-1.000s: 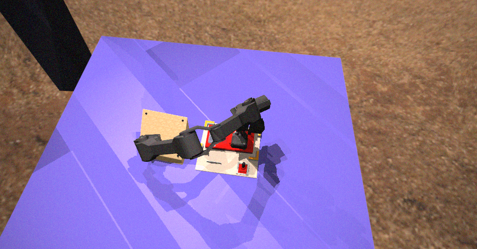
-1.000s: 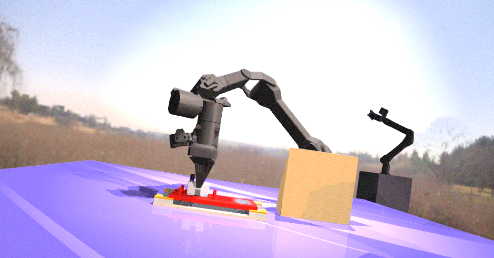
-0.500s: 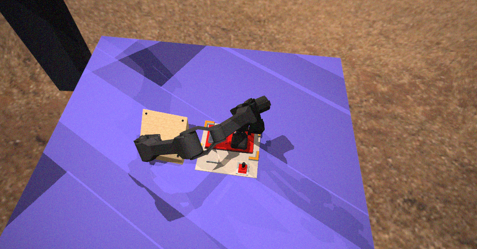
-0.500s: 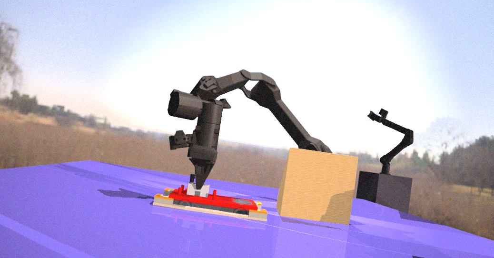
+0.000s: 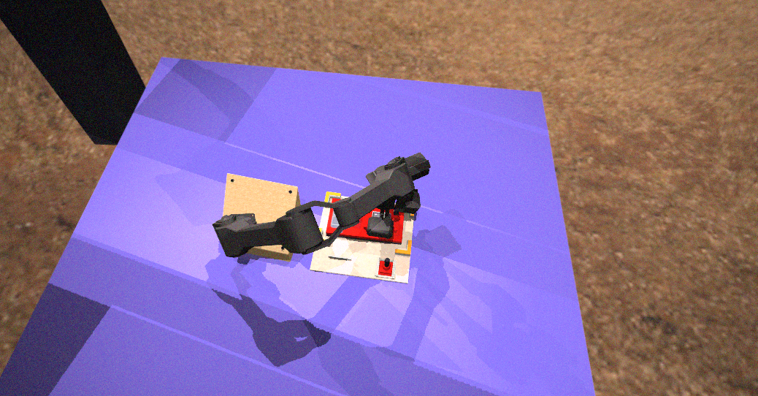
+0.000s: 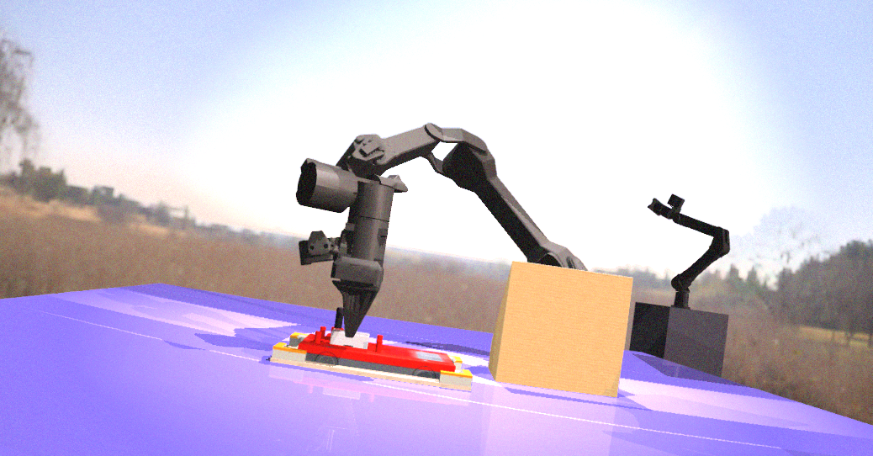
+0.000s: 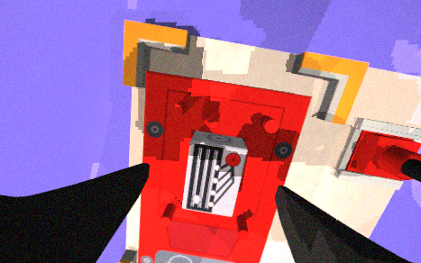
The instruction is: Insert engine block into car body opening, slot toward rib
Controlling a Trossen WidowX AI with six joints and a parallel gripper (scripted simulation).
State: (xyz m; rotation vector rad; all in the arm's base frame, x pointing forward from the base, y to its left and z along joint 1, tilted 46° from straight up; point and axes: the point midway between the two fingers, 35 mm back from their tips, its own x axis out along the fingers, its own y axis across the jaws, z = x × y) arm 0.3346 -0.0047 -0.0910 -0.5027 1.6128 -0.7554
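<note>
Right now my gripper tip is 20 mm above the grey engine block. Also, from my gripper tip: black peg: 130 mm to the right, 10 mm below, 10 mm ahead; then beige base plate: 30 mm below, 30 mm behind, 20 mm to the right.
</note>
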